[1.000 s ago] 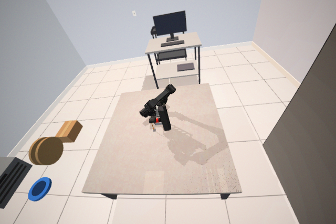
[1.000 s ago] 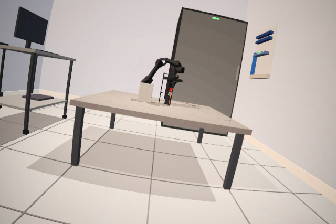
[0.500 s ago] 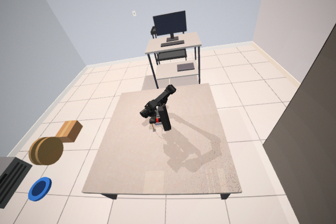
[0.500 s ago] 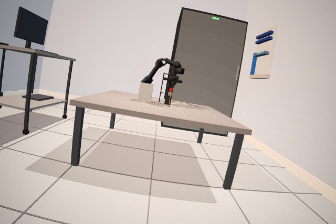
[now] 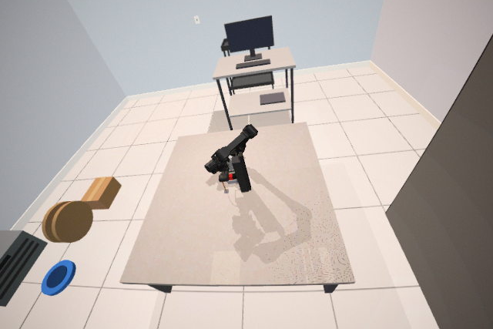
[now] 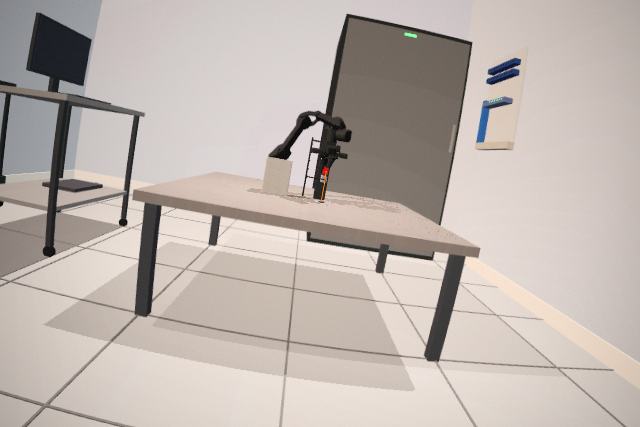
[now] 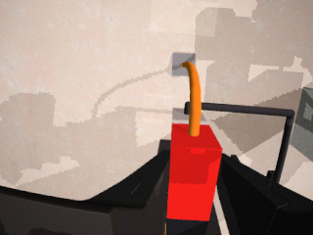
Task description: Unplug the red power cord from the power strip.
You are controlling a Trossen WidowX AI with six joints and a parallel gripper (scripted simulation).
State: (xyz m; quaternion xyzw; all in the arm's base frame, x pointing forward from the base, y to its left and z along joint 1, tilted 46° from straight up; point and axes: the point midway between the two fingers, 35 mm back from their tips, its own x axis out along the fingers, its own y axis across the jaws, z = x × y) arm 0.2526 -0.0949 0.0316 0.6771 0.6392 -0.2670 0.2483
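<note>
Now: gripper tip 30 mm to the right of the red plug.
</note>
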